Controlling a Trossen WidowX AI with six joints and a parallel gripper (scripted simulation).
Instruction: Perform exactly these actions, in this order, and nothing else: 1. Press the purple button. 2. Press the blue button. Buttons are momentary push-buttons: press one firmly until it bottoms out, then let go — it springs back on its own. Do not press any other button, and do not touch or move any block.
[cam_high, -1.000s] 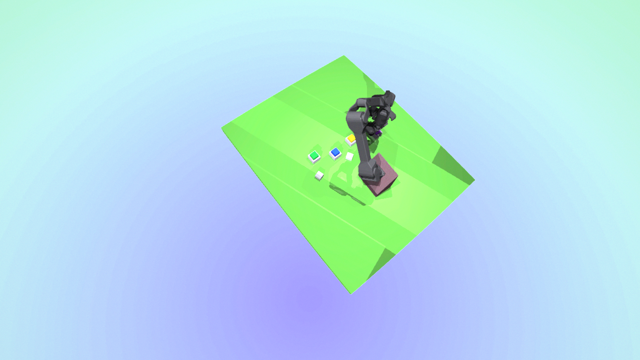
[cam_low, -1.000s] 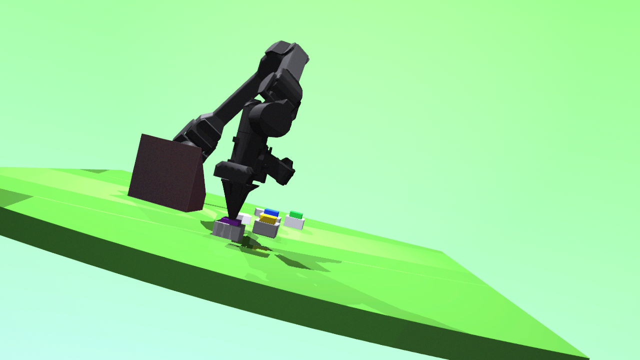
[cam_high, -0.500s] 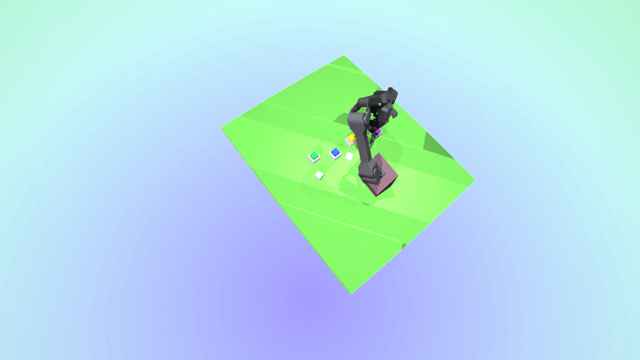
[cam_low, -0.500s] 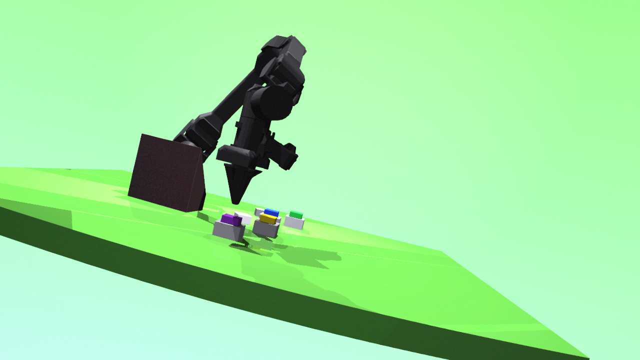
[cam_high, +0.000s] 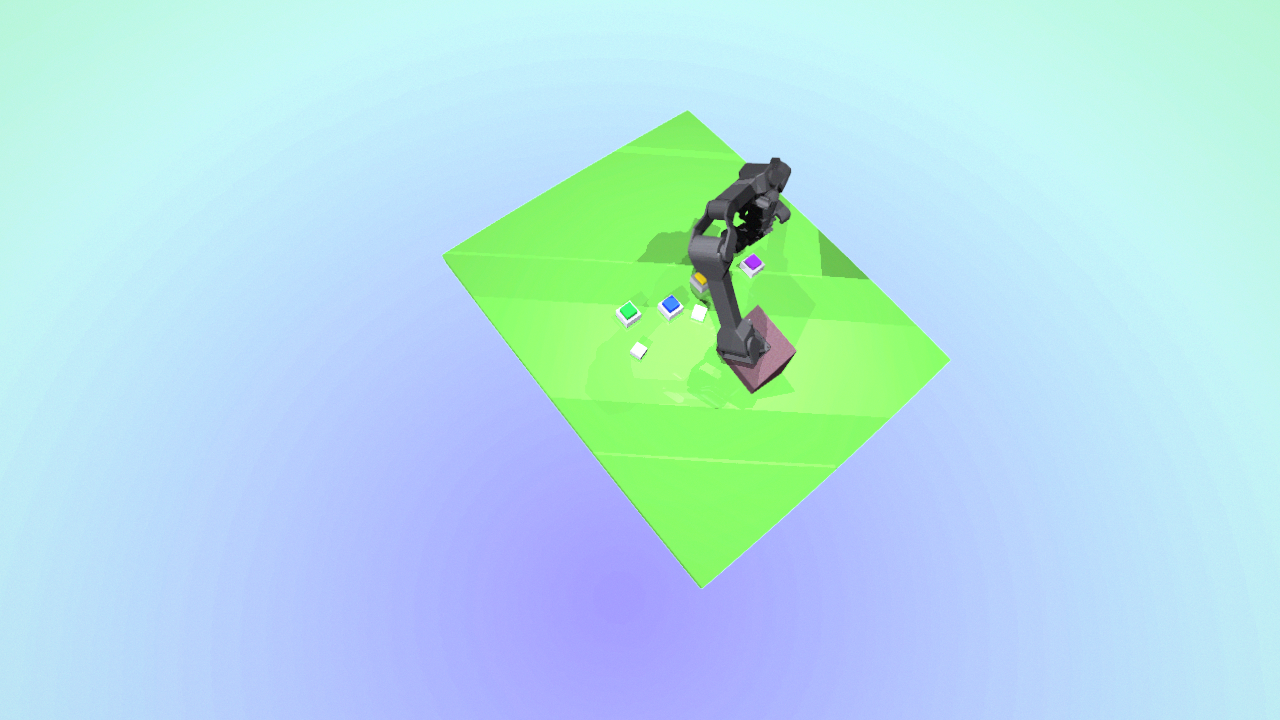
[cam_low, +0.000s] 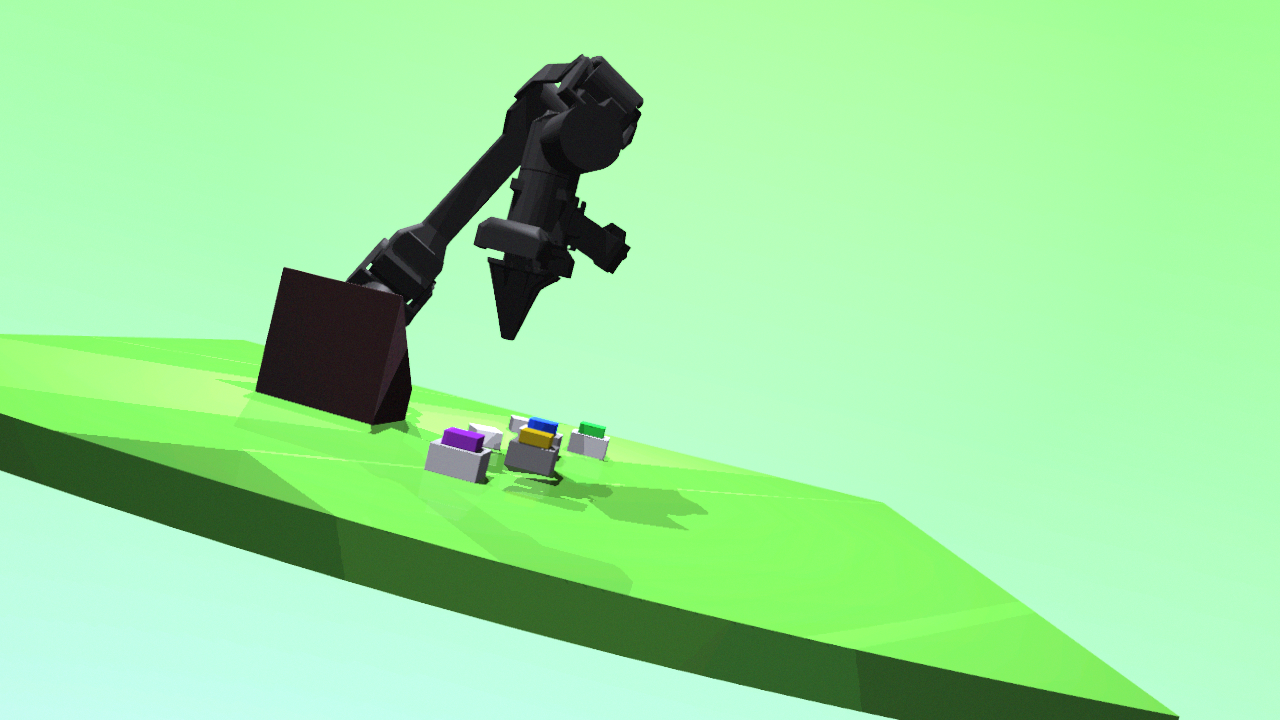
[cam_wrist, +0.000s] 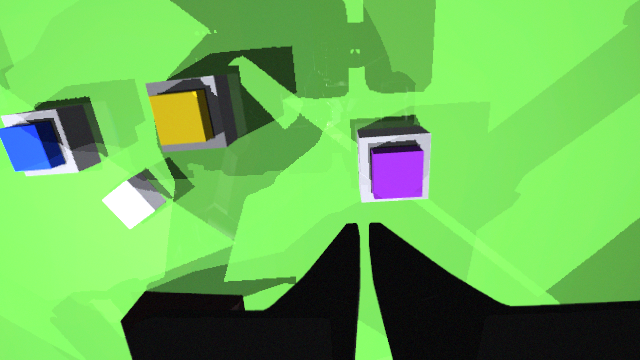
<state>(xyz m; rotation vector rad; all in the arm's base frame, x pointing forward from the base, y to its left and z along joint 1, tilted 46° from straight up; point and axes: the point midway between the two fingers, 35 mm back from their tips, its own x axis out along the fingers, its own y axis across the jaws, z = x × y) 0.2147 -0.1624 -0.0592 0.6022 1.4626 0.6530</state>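
Now: gripper tip 23 cm to the right of the blue button, 10 cm above it and 1 cm short of it. The rest, counted from my gripper tip: yellow button 11 cm to the left, 10 cm below, 3 cm ahead; then purple button 10 cm below, 3 cm to the right, 1 cm behind; then white block 18 cm to the left, 12 cm below, 4 cm behind.
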